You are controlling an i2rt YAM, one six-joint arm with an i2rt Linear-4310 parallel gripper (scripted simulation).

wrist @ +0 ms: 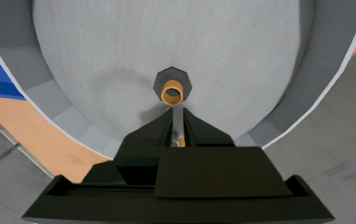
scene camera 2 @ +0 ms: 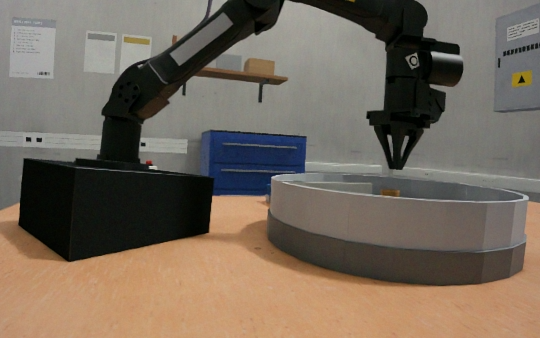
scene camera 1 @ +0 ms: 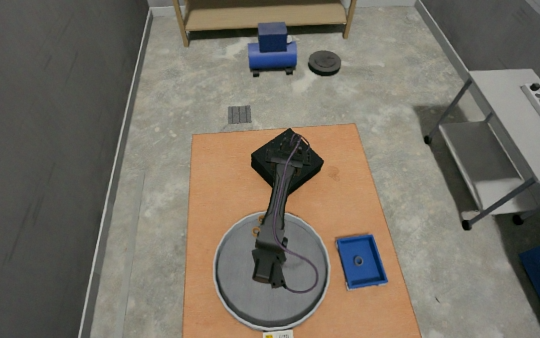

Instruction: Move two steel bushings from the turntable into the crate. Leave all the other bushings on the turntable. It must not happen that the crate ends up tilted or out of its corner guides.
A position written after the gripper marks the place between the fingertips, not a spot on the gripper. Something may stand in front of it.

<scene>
In view: the gripper [scene camera 2: 395, 169].
The gripper is seen too in the wrist view [wrist: 178, 112].
</scene>
